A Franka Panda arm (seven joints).
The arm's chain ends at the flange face. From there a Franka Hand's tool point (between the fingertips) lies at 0.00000 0.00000 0.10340 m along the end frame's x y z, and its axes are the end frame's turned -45 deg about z.
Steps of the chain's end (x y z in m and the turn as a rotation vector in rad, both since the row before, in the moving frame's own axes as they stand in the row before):
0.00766 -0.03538 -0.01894 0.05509 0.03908 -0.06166
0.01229 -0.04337 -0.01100 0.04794 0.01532 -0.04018
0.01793 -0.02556 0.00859 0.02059 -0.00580 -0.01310
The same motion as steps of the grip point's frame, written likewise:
0.03727 -0.02098 -0.01918 0.01132 0.06659 -0.06166
0.04393 -0.02445 -0.01113 0.02307 0.04473 -0.04018
0.03182 -0.00733 0.00857 0.01866 0.01046 -0.01310

